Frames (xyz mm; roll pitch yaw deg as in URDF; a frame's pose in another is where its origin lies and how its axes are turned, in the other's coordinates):
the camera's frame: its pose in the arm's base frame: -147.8 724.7 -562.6 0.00 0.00 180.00
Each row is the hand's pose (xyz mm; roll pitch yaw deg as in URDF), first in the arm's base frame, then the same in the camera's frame.
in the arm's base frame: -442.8 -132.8 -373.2 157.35 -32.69 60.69
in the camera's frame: 295.0 857.5 189.4 157.35 -32.69 -119.31
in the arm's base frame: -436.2 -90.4 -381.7 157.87 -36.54 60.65
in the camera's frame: 288.4 815.1 180.9 157.87 -36.54 -119.35
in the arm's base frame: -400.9 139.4 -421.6 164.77 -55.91 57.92
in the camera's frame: 253.1 585.3 141.0 164.77 -55.91 -122.08
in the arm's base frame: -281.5 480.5 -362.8 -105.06 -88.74 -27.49
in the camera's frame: 133.7 244.2 199.8 -105.06 -88.74 152.51
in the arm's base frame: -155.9 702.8 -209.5 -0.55 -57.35 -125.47
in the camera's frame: 8.1 21.9 353.1 -0.55 -57.35 54.53
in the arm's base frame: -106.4 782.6 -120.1 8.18 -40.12 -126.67
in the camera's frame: -41.4 -57.9 442.5 8.18 -40.12 53.33
